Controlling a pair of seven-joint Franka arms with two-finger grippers.
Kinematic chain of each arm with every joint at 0, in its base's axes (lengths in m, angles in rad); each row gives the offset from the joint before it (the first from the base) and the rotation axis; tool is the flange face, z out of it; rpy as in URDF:
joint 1: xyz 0 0 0.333 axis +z
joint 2: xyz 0 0 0 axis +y
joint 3: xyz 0 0 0.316 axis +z
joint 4: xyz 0.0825 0 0 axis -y
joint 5: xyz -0.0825 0 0.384 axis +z
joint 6: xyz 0 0 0 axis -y
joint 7: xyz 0.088 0 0 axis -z
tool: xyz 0 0 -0.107 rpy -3.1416 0 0
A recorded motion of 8 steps. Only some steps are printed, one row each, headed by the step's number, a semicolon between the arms.
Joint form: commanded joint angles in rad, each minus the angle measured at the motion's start. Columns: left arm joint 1, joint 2, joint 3, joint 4, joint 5, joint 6, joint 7; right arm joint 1, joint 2, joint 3, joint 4, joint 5, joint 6, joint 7.
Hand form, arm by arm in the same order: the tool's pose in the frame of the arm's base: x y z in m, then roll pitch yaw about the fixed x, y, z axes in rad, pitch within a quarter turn. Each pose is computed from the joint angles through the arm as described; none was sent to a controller.
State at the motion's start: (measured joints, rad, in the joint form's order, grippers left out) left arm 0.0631 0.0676 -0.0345 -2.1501 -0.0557 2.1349 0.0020; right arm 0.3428 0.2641 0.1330 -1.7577 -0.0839 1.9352 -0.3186
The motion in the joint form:
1: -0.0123 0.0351 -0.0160 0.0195 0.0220 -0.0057 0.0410; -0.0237 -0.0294 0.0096 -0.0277 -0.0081 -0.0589 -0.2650
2: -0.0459 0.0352 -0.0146 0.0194 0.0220 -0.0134 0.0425; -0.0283 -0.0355 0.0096 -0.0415 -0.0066 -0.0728 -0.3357
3: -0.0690 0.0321 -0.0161 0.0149 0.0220 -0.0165 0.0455; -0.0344 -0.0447 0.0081 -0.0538 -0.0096 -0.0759 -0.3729
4: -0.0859 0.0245 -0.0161 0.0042 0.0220 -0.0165 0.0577; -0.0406 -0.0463 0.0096 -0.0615 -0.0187 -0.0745 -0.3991
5: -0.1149 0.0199 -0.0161 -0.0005 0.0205 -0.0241 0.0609; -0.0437 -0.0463 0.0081 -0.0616 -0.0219 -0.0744 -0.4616
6: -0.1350 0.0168 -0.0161 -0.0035 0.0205 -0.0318 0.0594; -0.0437 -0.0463 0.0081 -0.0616 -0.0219 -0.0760 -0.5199
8: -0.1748 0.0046 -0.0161 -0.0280 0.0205 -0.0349 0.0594; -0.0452 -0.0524 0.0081 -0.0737 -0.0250 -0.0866 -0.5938
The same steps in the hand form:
1: 0.5444 -0.0011 0.3523 3.1052 0.1028 -0.0252; 0.5488 0.2598 0.4116 -3.1050 0.1458 1.0803
2: 0.5432 -0.0186 0.3516 3.1048 0.1107 -0.0592; 0.5454 0.2553 0.4080 -3.0808 0.1595 1.1483
3: 0.5408 -0.0319 0.3511 3.1043 0.1151 -0.0870; 0.5440 0.2496 0.4077 -3.0739 0.1648 1.1801
4: 0.5370 -0.0408 0.3506 3.1031 0.1177 -0.1162; 0.5439 0.2458 0.4054 -3.0723 0.1718 1.2057
5: 0.5332 -0.0563 0.3505 3.1013 0.1252 -0.1479; 0.5452 0.2431 0.4053 -3.0638 0.1694 1.2655
6: 0.5302 -0.0668 0.3503 3.1011 0.1329 -0.1668; 0.5450 0.2431 0.4052 -3.0528 0.1657 1.3245
8: 0.5195 -0.0866 0.3462 3.1010 0.1483 -0.2068; 0.5415 0.2403 0.4027 -3.0293 0.1715 1.4005

